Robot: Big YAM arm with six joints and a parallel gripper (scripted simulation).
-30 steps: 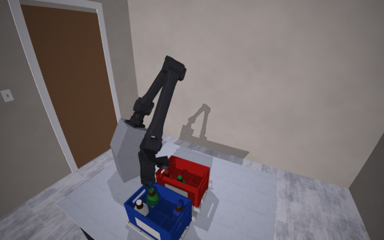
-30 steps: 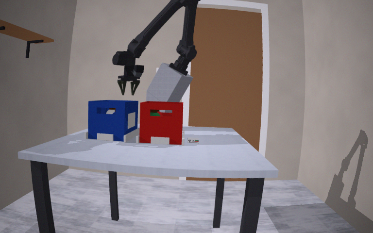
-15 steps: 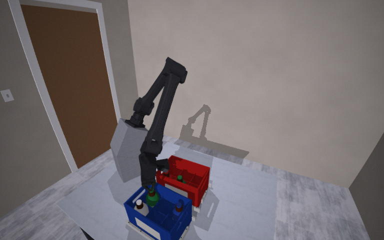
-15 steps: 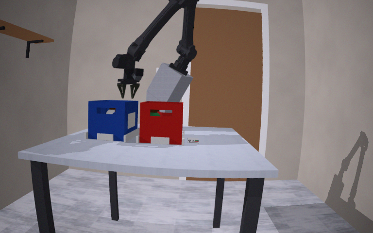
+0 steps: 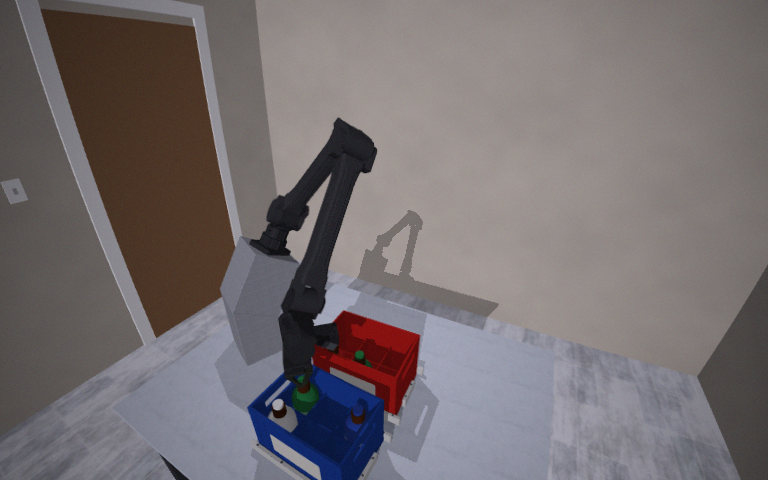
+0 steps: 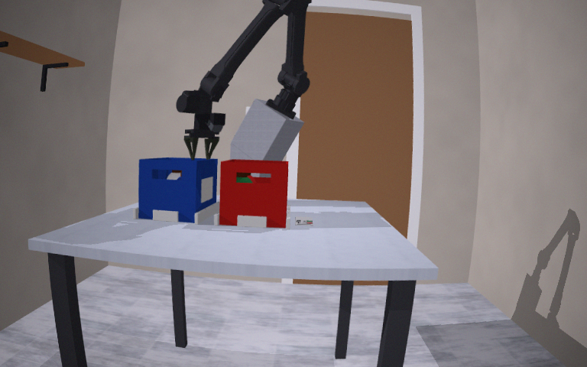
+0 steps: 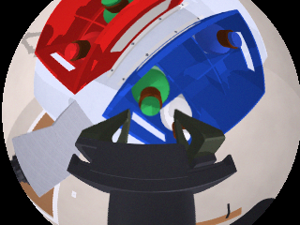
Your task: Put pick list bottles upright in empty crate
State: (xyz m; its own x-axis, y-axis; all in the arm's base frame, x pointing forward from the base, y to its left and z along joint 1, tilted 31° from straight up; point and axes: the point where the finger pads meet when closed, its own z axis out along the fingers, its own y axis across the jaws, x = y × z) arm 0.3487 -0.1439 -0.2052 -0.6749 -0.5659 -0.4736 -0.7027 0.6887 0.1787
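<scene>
Now: the white-label bottle 8 cm to the right of my hand and 9 cm below it. From my hand the other things lie so: blue crate (9 cm ahead, 4 cm to the right, 9 cm below); then red-label bottle (1 cm behind, 15 cm to the left, 9 cm below); then blue bottle (18 cm ahead, 1 cm to the left, 9 cm below).
</scene>
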